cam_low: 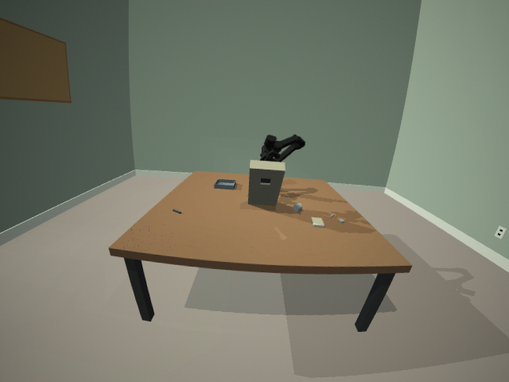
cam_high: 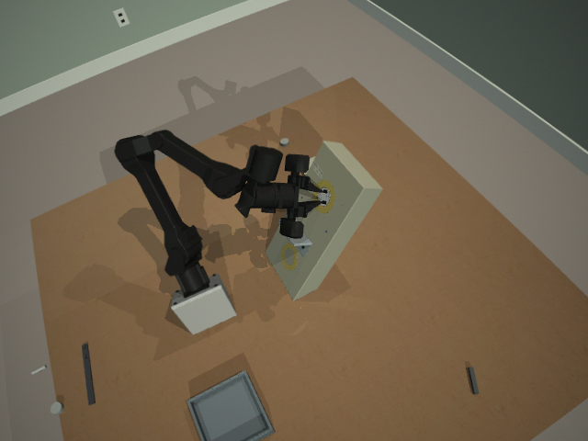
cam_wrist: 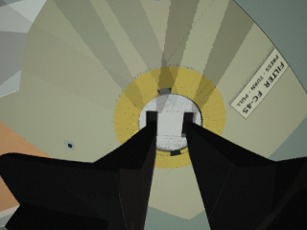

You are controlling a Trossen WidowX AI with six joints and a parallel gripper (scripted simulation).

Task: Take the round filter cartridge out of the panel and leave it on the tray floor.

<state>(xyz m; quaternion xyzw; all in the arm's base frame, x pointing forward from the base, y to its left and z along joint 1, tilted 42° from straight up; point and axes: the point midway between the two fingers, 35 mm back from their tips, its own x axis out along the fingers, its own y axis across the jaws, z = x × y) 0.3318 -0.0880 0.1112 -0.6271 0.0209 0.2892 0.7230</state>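
My gripper tip is 20 mm short of the round filter cartridge and 10 mm above it. Round my gripper tip: beige service panel (90 mm below, 30 mm behind); cream block (310 mm to the left, 230 mm below, 120 mm ahead); small grey bracket (100 mm below, 80 mm behind).
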